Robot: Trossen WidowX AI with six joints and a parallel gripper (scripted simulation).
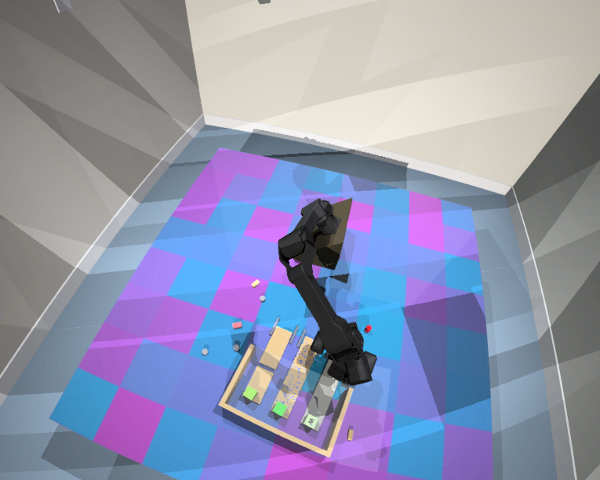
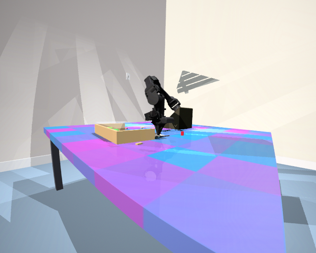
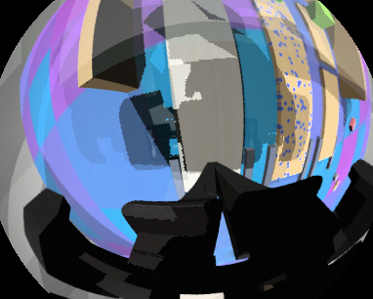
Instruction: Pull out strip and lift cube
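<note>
The red cylinder lies 13 cm behind my gripper tip, 6 cm to the left of it and 1 cm above it. The rest, counted from my gripper tip: pink block (34 cm to the right, 3 cm ahead); labelled cube (20 cm ahead, 2 cm above, 1 cm to the right); white strip (9 cm ahead).
</note>
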